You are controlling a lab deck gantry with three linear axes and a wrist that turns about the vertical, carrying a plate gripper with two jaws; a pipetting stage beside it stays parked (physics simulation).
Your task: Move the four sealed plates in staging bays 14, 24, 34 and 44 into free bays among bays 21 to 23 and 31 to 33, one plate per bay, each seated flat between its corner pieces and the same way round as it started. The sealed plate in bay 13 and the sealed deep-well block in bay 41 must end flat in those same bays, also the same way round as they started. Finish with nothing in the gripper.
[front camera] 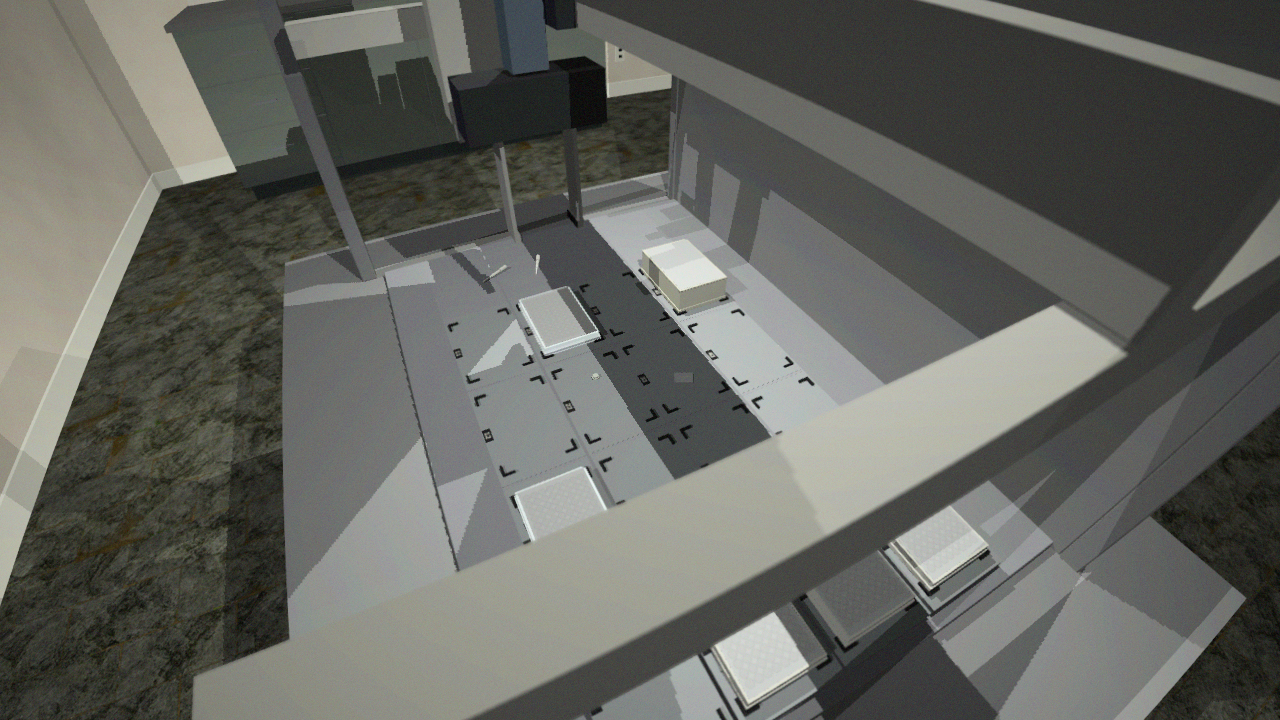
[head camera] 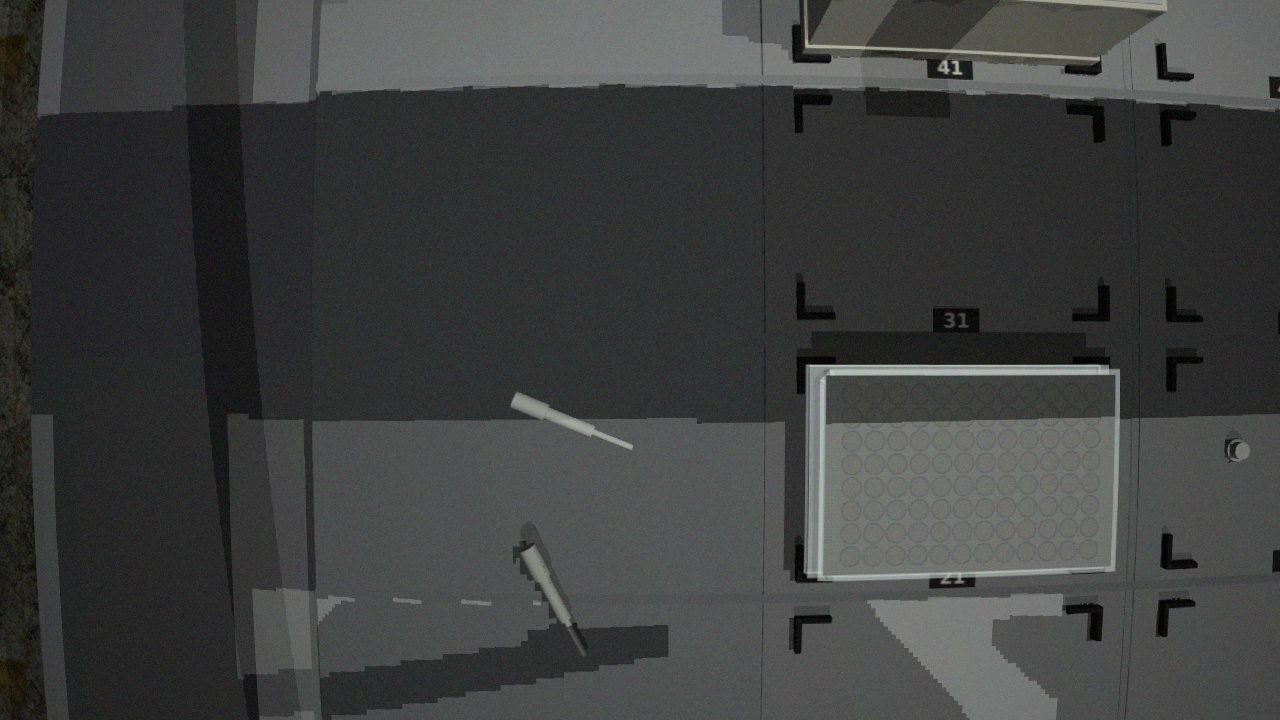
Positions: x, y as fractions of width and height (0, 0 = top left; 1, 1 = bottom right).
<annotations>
A sealed deep-well block (front camera: 0.53, 0.38): 84 cm from the lens.
</annotations>
